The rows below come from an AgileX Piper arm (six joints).
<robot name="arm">
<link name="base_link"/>
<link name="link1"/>
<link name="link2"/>
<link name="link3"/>
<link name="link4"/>
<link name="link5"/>
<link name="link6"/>
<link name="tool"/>
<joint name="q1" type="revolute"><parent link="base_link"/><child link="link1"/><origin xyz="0.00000 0.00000 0.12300" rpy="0.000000 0.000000 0.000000"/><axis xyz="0 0 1"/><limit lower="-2.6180" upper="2.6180"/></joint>
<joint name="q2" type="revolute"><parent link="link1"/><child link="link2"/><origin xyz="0.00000 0.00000 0.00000" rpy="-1.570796 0.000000 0.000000"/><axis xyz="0 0 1"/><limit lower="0.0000" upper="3.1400"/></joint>
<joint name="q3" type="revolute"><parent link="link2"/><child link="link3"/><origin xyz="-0.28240 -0.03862 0.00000" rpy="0.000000 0.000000 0.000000"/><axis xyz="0 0 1"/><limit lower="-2.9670" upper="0.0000"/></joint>
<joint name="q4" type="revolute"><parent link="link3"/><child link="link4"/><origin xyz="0.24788 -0.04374 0.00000" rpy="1.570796 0.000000 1.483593"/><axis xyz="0 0 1"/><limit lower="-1.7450" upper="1.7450"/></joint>
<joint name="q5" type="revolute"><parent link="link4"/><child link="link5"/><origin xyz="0.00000 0.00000 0.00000" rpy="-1.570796 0.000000 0.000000"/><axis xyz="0 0 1"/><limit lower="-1.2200" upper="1.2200"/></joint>
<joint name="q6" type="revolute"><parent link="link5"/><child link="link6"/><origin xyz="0.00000 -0.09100 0.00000" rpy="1.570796 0.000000 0.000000"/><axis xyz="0 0 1"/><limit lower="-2.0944" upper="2.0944"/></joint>
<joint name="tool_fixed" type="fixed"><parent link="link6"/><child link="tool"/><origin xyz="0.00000 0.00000 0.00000" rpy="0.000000 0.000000 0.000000"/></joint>
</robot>
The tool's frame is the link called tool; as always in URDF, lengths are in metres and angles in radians.
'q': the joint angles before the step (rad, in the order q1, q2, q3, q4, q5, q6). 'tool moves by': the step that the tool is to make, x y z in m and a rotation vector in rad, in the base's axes. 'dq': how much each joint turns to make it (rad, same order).
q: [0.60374 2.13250 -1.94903 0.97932 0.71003 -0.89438]
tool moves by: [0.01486 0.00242 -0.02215 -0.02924 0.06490 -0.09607]
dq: [-0.00134 0.05742 -0.02870 -0.08505 -0.05033 0.13954]
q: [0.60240 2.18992 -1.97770 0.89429 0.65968 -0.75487]
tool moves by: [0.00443 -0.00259 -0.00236 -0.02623 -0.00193 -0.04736]
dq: [-0.00095 0.00389 -0.00483 -0.07348 -0.02767 0.07099]
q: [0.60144 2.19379 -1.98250 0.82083 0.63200 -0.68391]
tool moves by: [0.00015 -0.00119 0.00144 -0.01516 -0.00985 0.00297]
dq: [-0.00099 -0.00227 -0.00461 -0.02397 0.00633 0.00690]
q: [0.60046 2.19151 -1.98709 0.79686 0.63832 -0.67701]
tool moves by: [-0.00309 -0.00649 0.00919 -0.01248 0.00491 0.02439]
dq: [-0.01108 -0.02298 -0.00004 -0.01129 0.04847 0.00001]
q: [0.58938 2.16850 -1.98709 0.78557 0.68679 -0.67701]
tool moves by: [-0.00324 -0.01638 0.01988 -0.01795 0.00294 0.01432]
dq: [-0.02805 -0.04729 -0.00219 -0.03142 0.07309 0.02005]
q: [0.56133 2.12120 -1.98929 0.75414 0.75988 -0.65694]
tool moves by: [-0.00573 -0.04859 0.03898 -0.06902 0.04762 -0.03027]
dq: [-0.08511 -0.10368 -0.00675 -0.10471 0.17787 0.10364]
